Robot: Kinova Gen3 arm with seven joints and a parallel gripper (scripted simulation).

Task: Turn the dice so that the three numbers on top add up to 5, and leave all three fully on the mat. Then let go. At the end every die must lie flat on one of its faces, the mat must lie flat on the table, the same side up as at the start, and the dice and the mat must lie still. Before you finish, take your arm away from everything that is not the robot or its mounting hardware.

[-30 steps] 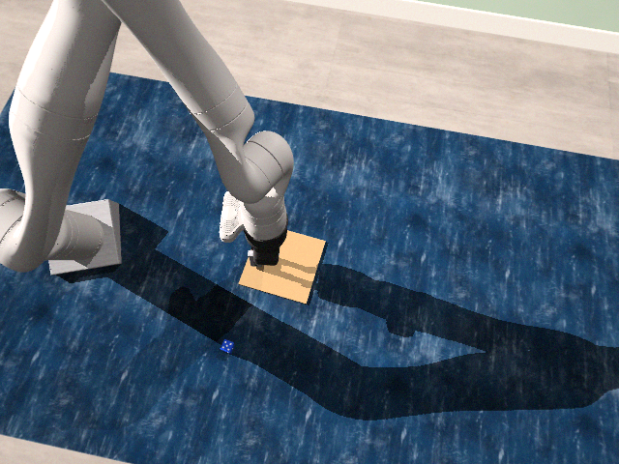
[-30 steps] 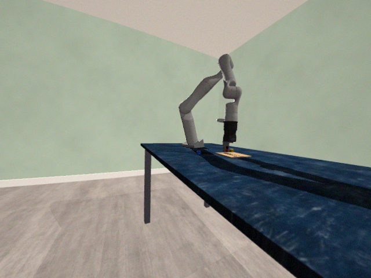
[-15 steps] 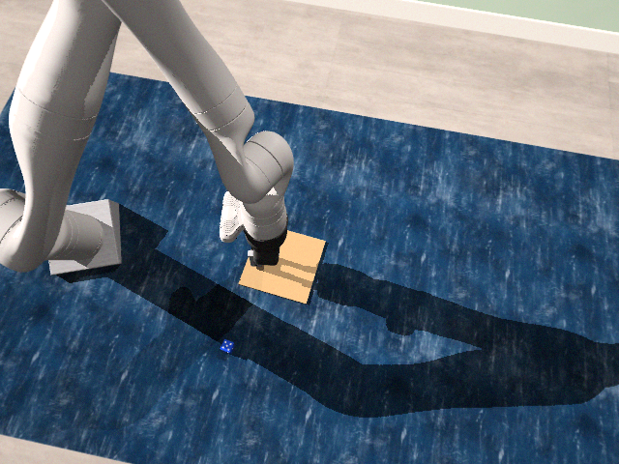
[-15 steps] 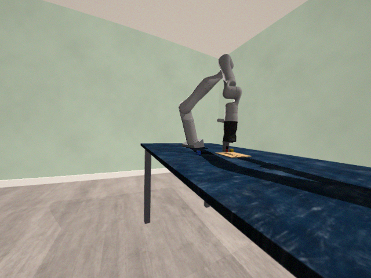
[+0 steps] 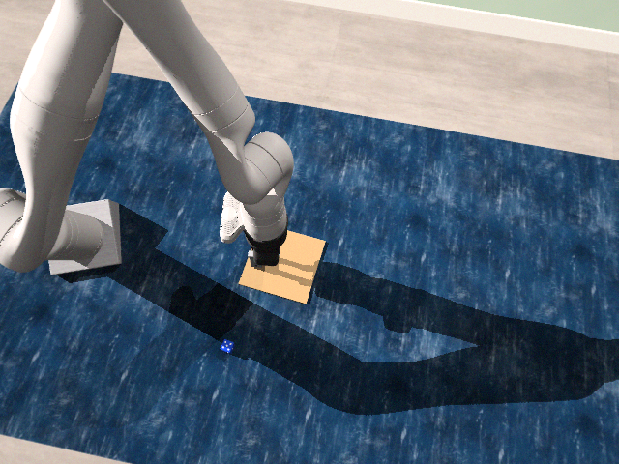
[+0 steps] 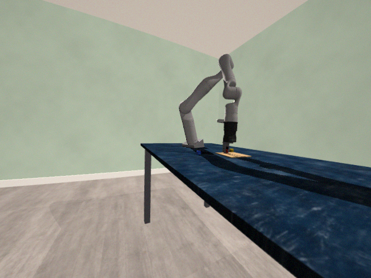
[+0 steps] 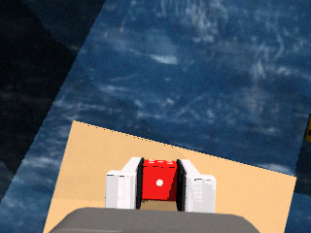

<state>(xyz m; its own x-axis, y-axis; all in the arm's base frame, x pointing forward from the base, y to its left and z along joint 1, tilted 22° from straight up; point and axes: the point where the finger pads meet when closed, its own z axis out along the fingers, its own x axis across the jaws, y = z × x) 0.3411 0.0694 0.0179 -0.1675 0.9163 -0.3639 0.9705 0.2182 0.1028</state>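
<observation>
Right now the red die is 1 cm below my hand. From my hand the other things lie so: blue die: 18 cm to the right, 1 cm below; then tan mat: 5 cm ahead, 2 cm below, 1 cm to the left; then yellow die: 9 cm to the left, 5 cm behind, 1 cm below.
</observation>
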